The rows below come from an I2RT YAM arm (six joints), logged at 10 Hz.
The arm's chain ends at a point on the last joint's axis. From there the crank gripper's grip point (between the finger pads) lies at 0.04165 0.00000 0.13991 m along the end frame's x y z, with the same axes.
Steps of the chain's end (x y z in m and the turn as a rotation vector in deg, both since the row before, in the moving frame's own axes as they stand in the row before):
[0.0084, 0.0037, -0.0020, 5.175, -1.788, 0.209]
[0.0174, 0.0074, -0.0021, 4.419, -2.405, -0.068]
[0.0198, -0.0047, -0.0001, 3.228, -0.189, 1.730]
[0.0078, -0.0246, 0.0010, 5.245, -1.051, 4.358]
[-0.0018, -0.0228, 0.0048, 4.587, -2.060, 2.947]
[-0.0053, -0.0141, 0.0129, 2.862, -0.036, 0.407]
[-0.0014, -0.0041, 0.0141, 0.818, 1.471, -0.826]
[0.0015, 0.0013, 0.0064, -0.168, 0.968, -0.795]
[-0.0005, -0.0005, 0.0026, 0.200, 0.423, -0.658]
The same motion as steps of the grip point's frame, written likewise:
[0.0040, -0.0088, -0.0013, 5.175, -1.788, 0.209]
[0.0115, -0.0035, -0.0009, 4.419, -2.405, -0.068]
[0.0194, -0.0113, -0.0002, 3.228, -0.189, 1.730]
[0.0056, -0.0343, 0.0013, 5.245, -1.051, 4.358]
[-0.0066, -0.0320, 0.0058, 4.587, -2.060, 2.947]
[-0.0054, -0.0208, 0.0128, 2.862, -0.036, 0.407]
[0.0022, -0.0067, 0.0130, 0.818, 1.471, -0.826]
[0.0039, 0.0011, 0.0057, -0.168, 0.968, -0.795]
[0.0005, -0.0015, 0.0023, 0.200, 0.423, -0.658]

